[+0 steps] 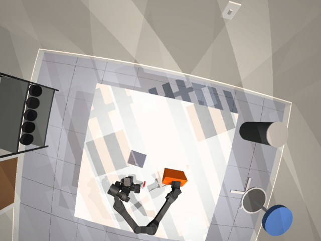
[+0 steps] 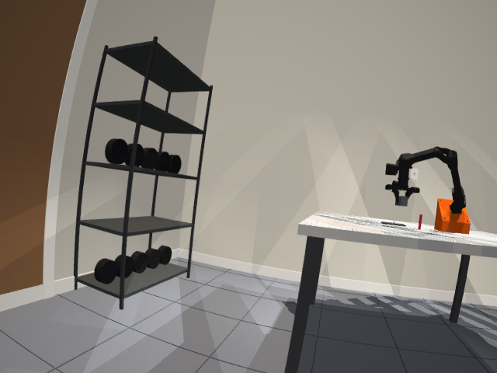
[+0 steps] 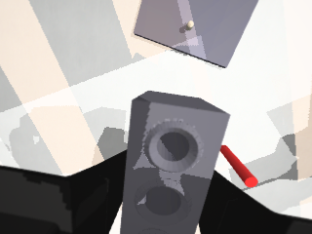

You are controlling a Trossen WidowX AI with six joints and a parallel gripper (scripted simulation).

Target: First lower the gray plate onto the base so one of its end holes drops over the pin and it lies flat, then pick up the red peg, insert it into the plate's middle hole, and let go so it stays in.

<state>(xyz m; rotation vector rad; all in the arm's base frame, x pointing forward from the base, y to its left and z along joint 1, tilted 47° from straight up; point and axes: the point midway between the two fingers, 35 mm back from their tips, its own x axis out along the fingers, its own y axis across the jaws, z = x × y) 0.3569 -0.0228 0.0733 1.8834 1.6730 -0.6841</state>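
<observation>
My gripper tip is 14 cm to the left of the darker base, 11 cm above it and 2 cm past it. From my gripper tip the other things lie so: red peg 11 cm behind, 8 cm below, 5 cm to the left; then gray plate 3 cm above.
</observation>
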